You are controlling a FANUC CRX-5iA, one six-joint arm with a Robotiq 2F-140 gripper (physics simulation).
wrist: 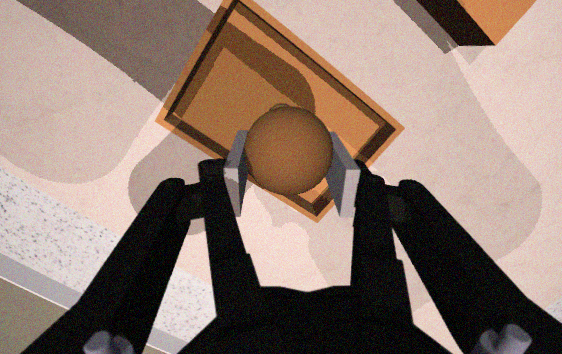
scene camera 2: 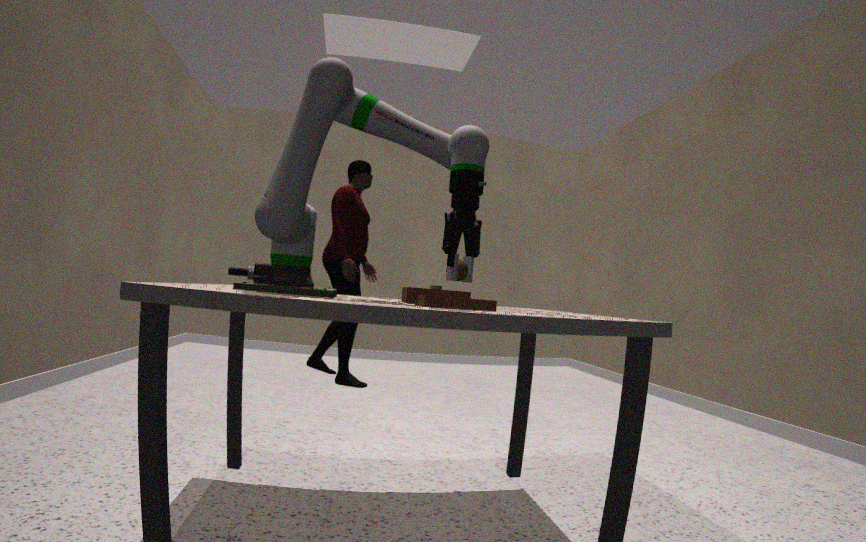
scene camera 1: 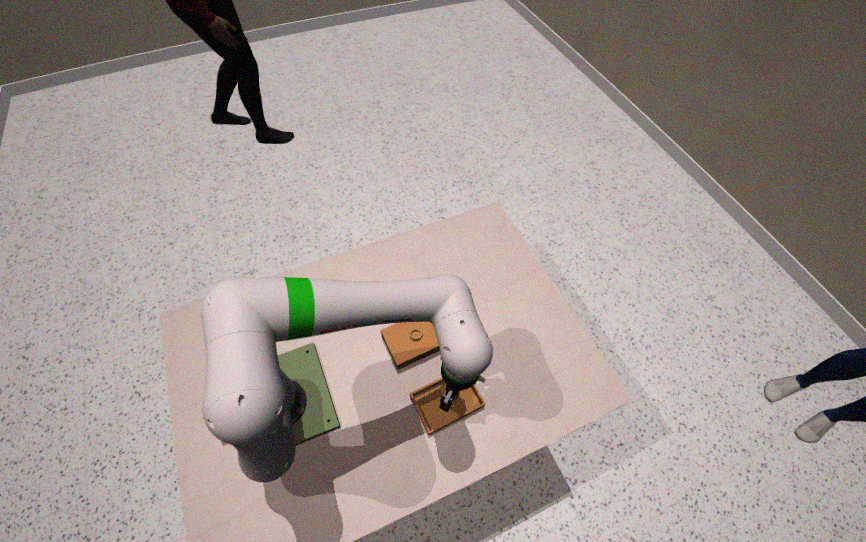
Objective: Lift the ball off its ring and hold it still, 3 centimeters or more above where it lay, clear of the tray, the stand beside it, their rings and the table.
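Places are measured from the arm's base along level axes (x right, y ahead, z up), in centimetres.
Where they show: gripper, fingertip midpoint: [scene camera 2: 459, 281]; arm's base, link origin: [scene camera 2: 289, 286].
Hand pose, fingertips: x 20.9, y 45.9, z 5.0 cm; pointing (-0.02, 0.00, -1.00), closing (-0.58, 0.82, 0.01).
Observation:
Things, the pixels of their top centre, and the offset from my fingertips. "spot": a spot on its surface instead. Level surfaces: height alone.
- brown-orange ball, top centre: [wrist: 291, 169] [scene camera 2: 458, 259] [scene camera 1: 450, 388] dx -0.7, dy -0.5, dz +5.9 cm
- orange tray, top centre: [wrist: 282, 124] [scene camera 2: 454, 297] [scene camera 1: 447, 398] dx -0.7, dy -0.7, dz -4.3 cm
- tray's ring, surface spot: [wrist: 280, 107] spot: dx -2.7, dy -2.7, dz +3.1 cm
- table, surface height: dz -7.1 cm
The brown-orange ball [scene camera 2: 461, 270] [wrist: 289, 149] is held between the two grey finger pads of my gripper [scene camera 1: 448, 400] [scene camera 2: 459, 272] [wrist: 286, 149]. In the scene camera 2 view the ball hangs in the air, with a visible gap between it and the orange tray [scene camera 1: 457, 418] [scene camera 2: 483, 305] [wrist: 398, 128] below. In the wrist view a small part of the tray's ring [wrist: 280, 106] shows past the ball's upper edge. The ball is hard to make out in the scene camera 1 view. The fingers point straight down and are shut on the ball.
The orange stand [scene camera 1: 401, 348] [scene camera 2: 413, 295] [wrist: 500, 15] is beside the tray and carries its own ring [scene camera 1: 416, 334]. A green base plate [scene camera 1: 322, 396] lies under the arm's base on the table [scene camera 1: 510, 268]. A person in red [scene camera 2: 348, 220] is beyond the table; another person's legs [scene camera 1: 830, 364] show at the right.

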